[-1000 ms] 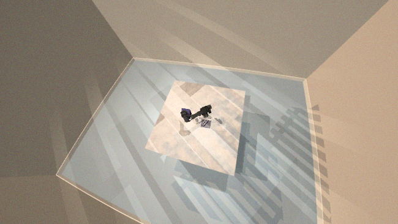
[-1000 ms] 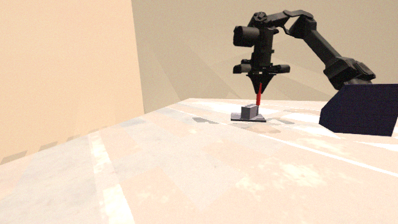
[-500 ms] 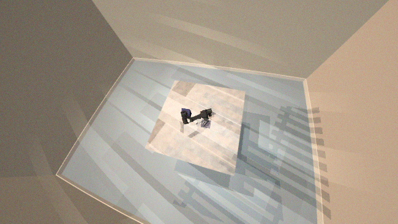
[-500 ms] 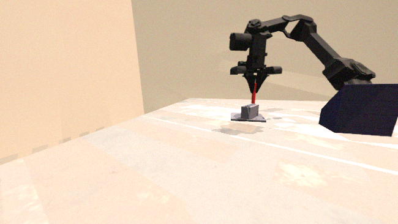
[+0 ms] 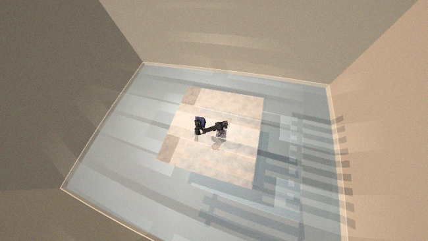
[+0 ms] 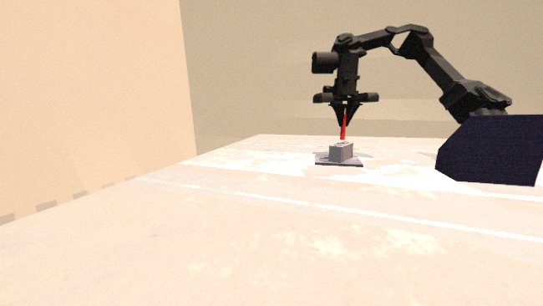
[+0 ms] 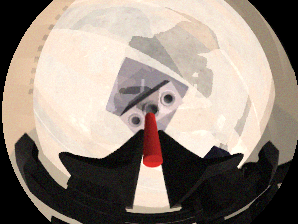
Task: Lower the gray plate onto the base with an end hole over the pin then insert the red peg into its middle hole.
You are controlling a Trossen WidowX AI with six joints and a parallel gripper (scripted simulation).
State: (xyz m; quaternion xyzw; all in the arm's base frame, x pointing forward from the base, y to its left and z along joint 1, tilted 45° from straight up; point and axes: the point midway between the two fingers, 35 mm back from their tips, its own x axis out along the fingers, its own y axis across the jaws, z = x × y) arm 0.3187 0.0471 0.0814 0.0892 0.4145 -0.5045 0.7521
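My gripper tip is 1 cm to the left of the gray plate and 7 cm above it. Round my gripper tip: square base (1 cm ahead, 1 cm to the left, 11 cm below); then red peg (right at my gripper tip).
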